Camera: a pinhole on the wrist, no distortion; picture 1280 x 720 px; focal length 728.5 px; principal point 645.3 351.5 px. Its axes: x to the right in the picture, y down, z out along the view. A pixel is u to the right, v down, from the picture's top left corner.
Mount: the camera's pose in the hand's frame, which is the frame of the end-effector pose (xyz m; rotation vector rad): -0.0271 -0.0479 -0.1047 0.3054 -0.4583 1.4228
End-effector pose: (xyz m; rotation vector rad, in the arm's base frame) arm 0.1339 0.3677 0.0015 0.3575 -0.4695 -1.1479
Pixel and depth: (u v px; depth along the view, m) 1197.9 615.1 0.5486
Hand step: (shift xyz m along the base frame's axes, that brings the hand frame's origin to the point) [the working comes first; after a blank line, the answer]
In the camera's frame: 0.4161 0.1985 0.5486

-0.3143 0.2509 0.4754
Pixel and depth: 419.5 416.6 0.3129
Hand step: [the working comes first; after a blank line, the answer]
In the camera's frame: -0.0970 0.0280 0.3129

-0.3126 -0.0127 -0.0523
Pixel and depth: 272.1 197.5 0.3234
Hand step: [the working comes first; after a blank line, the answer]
In the camera's frame: -0.1657 -0.0684 0.3234

-0.3349 -0.1229 -0.0906
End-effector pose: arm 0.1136 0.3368 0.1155 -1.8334 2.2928 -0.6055
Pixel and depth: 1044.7 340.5 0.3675
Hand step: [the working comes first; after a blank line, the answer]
In the camera's frame: 0.2015 -0.0055 0.3675

0.1637 -0.0290 -0.2743
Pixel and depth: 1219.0 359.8 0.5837
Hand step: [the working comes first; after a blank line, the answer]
In the camera's frame: 0.4597 0.0067 0.5837

0.1650 -0.0593 -0.6099
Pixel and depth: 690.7 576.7 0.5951
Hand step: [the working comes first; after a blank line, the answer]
In the camera's frame: 0.0371 0.1840 0.5951

0.4613 0.1277 -0.3144
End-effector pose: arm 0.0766 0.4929 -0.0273 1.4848 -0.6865 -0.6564
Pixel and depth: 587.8 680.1 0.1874
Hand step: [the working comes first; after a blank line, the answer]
In the camera's frame: -0.0148 0.0845 0.1874

-0.1200 0.0728 -0.1397
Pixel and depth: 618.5 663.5 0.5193
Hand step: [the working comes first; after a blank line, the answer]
In the camera's frame: -0.0191 0.2224 0.5193

-0.4434 0.0255 -0.2891
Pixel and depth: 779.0 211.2 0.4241
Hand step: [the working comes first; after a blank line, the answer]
In the camera's frame: 0.0778 -0.0817 0.4241

-0.2235 -0.2069 -0.1966
